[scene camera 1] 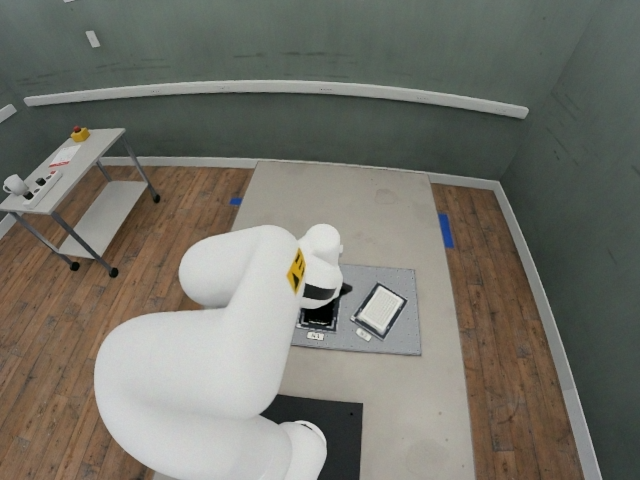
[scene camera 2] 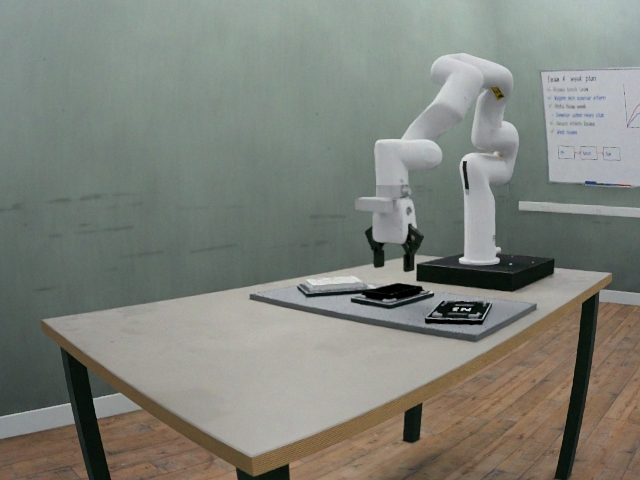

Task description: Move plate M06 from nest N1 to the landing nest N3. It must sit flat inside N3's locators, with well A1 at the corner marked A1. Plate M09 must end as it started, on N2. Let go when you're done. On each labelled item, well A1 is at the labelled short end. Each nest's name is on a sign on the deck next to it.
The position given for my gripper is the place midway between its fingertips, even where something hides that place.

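Note:
My gripper (scene camera 2: 393, 269) is visible to me, and so is a black plate M06 (scene camera 2: 398, 290). I can see a white plate M09 (scene camera 1: 385, 312) as well.

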